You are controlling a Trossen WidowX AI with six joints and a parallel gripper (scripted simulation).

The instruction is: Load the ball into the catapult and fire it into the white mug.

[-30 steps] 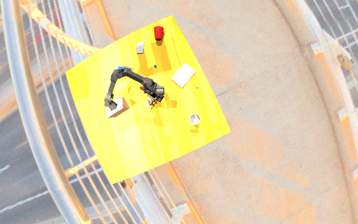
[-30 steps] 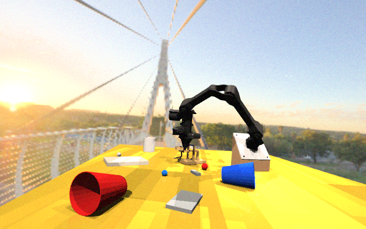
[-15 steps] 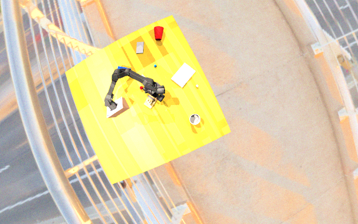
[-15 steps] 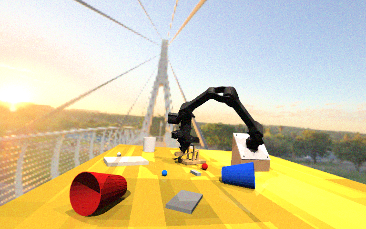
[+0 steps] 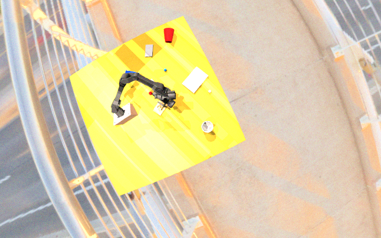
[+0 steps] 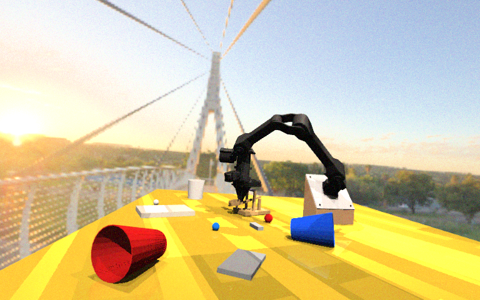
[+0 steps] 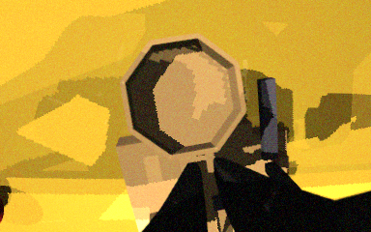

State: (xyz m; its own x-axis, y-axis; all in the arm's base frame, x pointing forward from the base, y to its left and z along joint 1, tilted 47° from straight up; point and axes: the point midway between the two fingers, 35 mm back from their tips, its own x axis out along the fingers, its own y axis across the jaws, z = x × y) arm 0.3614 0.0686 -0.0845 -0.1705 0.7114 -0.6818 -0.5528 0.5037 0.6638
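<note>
Right now the wooden catapult is 20 mm behind my gripper tip and 20 mm to the right of it. Round my gripper tip: small grey block: 50 mm behind, 190 mm to the left, 50 mm below; then red ball: 110 mm behind, 110 mm to the left, 40 mm below; then blue ball: 80 mm ahead, 250 mm to the left, 40 mm below.
</note>
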